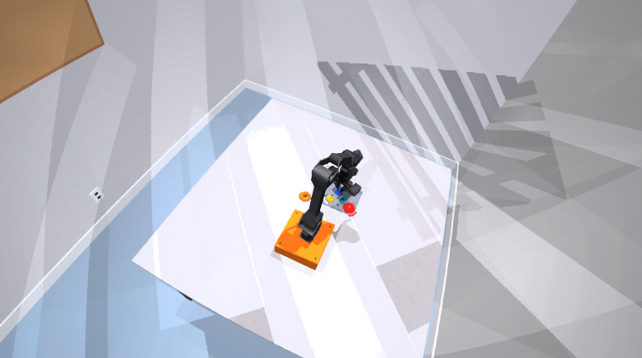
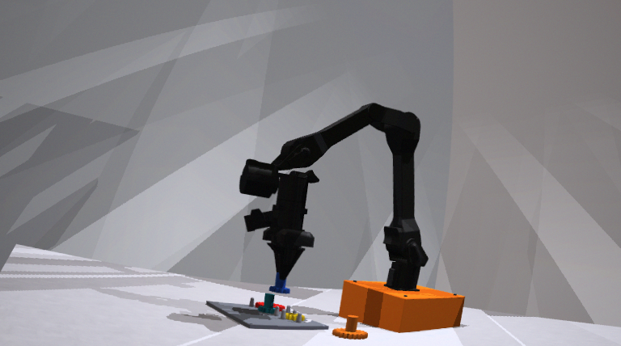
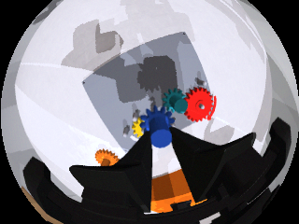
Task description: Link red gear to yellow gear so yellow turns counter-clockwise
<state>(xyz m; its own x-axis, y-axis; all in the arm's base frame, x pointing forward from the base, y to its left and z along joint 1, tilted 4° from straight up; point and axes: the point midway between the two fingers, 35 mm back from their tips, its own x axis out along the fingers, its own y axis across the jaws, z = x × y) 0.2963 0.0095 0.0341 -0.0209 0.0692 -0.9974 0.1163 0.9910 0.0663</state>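
My gripper tip is now 1 cm above the blue gear. Round my gripper tip: yellow gear (7 cm below, 3 cm to the left, 3 cm behind); red gear (8 cm to the right, 7 cm below, 1 cm behind); teal gear (6 cm below, 4 cm to the right, 1 cm ahead).
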